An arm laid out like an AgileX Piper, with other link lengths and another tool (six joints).
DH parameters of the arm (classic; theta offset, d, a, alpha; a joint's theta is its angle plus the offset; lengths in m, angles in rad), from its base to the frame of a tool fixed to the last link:
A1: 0 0.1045 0 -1.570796
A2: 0.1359 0 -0.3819 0
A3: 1.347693 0 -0.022 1.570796
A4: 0 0.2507 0 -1.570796
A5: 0 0 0 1.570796
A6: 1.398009 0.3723 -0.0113 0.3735
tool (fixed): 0 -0.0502 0 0
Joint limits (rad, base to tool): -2.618..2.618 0..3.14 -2.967..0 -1.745..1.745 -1.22..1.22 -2.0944..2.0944
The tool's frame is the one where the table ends.
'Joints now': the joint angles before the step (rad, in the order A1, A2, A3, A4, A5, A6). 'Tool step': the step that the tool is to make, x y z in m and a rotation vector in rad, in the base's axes. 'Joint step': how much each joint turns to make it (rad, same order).
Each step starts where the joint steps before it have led.
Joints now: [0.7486 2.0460 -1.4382 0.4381 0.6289 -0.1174]
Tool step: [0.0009 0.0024 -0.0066 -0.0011 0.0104 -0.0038]
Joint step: [0.0000 0.0169 -0.0083 0.0073 -0.0003 0.0001]
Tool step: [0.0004 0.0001 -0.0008 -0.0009 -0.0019 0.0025]
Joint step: [-0.0001 0.0017 0.0001 0.0001 -0.0018 -0.0038]
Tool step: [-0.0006 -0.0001 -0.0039 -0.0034 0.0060 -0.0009]
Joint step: [0.0001 0.0065 0.0001 0.0017 0.0001 0.0001]
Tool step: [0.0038 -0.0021 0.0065 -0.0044 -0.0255 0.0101]
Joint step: [0.0000 -0.0118 -0.0005 -0.0230 -0.0038 0.0002]
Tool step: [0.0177 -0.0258 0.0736 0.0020 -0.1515 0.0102]
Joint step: [-0.0125 -0.1430 0.0115 -0.1408 0.0088 0.0498]
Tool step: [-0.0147 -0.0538 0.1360 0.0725 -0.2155 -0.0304]
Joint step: [-0.0043 -0.3041 0.0753 -0.1514 0.0093 0.0892]
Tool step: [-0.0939 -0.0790 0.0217 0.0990 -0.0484 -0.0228]
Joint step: [0.0063 -0.3794 0.3907 0.0387 -0.1155 0.0080]
